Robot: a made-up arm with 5 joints. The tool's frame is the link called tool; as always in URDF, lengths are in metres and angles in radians.
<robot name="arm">
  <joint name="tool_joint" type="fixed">
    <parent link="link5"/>
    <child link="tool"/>
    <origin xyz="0.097 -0.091 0.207" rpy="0 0 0"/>
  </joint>
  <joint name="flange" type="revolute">
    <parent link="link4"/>
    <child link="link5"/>
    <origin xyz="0.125 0.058 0.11" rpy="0 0 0"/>
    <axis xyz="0 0 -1"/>
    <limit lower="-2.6" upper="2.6"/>
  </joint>
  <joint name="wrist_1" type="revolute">
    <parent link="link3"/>
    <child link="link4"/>
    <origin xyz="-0.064 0.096 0.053" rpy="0 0 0"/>
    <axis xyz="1 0 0"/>
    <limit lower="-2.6" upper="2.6"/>
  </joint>
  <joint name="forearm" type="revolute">
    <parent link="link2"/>
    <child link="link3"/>
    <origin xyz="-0.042 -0.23 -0.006" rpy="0 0 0"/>
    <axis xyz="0 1 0"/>
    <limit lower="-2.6" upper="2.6"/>
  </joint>
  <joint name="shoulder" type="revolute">
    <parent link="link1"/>
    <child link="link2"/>
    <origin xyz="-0.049 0.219 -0.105" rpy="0 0 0"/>
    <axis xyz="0 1 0"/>
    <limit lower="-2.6" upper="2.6"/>
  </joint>
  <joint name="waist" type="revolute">
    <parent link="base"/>
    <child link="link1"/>
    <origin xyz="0 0 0.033" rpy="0 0 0"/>
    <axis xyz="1 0 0"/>
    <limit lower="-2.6" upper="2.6"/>
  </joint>
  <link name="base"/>
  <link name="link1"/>
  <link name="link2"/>
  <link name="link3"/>
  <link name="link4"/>
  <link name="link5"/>
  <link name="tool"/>
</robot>
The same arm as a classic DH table. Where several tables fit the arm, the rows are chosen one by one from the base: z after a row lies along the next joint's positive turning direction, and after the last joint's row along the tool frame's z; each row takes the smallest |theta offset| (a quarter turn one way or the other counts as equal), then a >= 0, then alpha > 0; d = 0 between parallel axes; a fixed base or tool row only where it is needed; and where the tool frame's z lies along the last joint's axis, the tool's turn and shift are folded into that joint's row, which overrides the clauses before.
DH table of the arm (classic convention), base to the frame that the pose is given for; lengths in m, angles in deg. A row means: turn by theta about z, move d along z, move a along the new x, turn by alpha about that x. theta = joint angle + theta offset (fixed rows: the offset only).
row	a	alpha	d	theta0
base (fixed)	0.0000	90.00	0.0330	90.00
waist	0.1050	-90.00	-0.0490	-90.00
shoulder	0.0424	0.00	0.0000	81.87
forearm	-0.0530	90.00	0.0850	-81.87
wrist_1	0.0580	90.00	0.0610	90.00
flange	-0.1330	180.00	0.0000	-46.83
tool (fixed)	0.0000	0.00	0.3170	-136.83
Joint limits (deg, base to tool): -148.97..148.97 -148.97..148.97 -148.97..148.97 -148.97..148.97 -148.97..148.97

